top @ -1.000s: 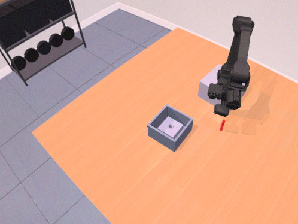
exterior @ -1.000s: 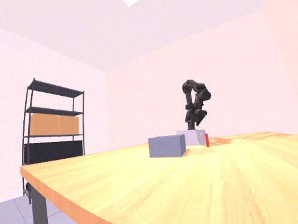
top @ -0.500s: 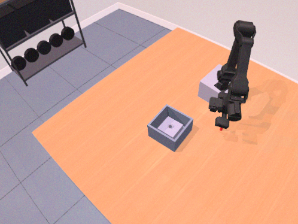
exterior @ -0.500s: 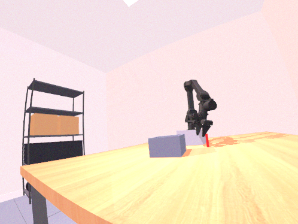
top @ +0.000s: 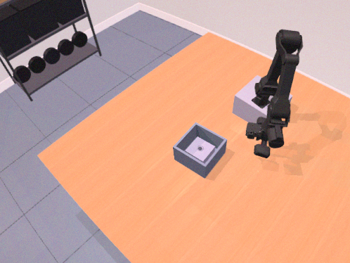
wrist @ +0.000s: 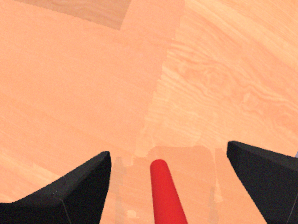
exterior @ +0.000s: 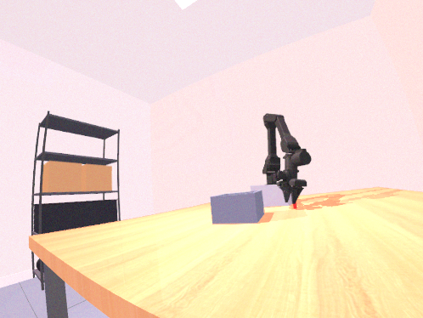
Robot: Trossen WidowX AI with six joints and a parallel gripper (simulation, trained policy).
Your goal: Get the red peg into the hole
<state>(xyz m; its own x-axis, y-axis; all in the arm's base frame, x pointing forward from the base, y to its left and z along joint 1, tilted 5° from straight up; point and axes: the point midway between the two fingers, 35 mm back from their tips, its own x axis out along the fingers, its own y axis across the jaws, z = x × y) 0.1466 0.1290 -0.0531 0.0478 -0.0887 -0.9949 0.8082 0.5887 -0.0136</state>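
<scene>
Now: gripper tip 2 cm to the right of the red peg, 1 cm below it and 1 cm past it. From my gripper tip the other things lie so: grey box (20 cm ahead, 14 cm to the right).
</scene>
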